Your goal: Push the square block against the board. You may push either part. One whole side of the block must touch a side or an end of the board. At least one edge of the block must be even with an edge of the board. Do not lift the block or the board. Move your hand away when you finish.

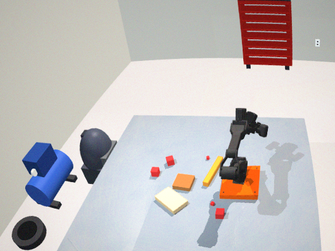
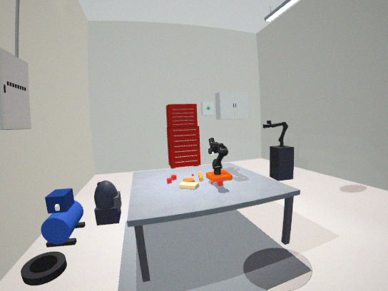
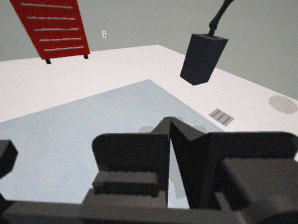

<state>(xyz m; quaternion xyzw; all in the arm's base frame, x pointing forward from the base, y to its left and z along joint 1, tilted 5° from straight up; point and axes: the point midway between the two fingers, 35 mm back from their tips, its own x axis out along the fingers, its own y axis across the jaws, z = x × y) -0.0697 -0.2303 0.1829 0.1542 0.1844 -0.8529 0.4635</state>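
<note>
My gripper tip is 250 mm short of the narrow yellow bar, 180 mm to the right of it and 220 mm above it. Round my gripper tip: cream board (390 mm ahead, 450 mm to the left, 220 mm below); then square block (380 mm ahead, 300 mm to the left, 220 mm below).
</note>
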